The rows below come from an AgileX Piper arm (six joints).
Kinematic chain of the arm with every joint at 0, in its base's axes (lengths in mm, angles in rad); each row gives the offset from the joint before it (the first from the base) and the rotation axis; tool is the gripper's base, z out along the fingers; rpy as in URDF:
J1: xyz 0 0 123 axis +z
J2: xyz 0 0 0 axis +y
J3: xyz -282.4 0 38.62 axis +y
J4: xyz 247.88 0 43.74 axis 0.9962 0 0.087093
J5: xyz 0 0 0 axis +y
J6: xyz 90.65 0 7.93 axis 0.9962 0 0.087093
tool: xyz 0 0 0 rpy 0 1.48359 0
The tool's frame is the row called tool.
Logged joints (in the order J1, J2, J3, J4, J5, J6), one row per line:
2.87, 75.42, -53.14, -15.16, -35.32, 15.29
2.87, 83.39, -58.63, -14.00, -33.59, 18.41
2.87, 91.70, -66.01, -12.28, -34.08, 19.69
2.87, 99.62, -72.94, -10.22, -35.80, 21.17
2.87, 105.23, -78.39, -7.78, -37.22, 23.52
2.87, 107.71, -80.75, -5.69, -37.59, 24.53
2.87, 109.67, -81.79, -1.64, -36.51, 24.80
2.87, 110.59, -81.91, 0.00, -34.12, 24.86
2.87, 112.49, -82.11, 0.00, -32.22, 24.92
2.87, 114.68, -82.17, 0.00, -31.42, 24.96
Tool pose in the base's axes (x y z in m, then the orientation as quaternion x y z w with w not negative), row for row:
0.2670, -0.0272, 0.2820, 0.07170, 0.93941, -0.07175, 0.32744
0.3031, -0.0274, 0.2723, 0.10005, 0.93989, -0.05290, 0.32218
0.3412, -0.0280, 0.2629, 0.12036, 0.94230, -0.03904, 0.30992
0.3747, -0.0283, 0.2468, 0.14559, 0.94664, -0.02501, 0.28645
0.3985, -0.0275, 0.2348, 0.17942, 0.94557, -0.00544, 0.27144
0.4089, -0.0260, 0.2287, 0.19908, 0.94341, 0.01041, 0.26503
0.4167, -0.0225, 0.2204, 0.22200, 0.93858, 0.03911, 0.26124
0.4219, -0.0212, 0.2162, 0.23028, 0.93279, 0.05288, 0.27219
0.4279, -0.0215, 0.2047, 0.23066, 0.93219, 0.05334, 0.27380
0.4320, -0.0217, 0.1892, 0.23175, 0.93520, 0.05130, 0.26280
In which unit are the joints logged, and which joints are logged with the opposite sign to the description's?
The joints are logged in degrees. Opposite sign: J1, J5.
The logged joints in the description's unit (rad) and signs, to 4 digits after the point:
-0.0501, 1.3163, -0.9275, -0.2646, 0.6165, 0.2669
-0.0501, 1.4554, -1.0233, -0.2443, 0.5863, 0.3213
-0.0501, 1.6005, -1.1521, -0.2143, 0.5948, 0.3437
-0.0501, 1.7387, -1.2730, -0.1784, 0.6248, 0.3695
-0.0501, 1.8366, -1.3682, -0.1358, 0.6496, 0.4105
-0.0501, 1.8799, -1.4094, -0.0993, 0.6561, 0.4281
-0.0501, 1.9141, -1.4275, -0.0286, 0.6372, 0.4328
-0.0501, 1.9302, -1.4296, 0.0000, 0.5955, 0.4339
-0.0501, 1.9633, -1.4331, 0.0000, 0.5623, 0.4349
-0.0501, 2.0015, -1.4341, 0.0000, 0.5484, 0.4356

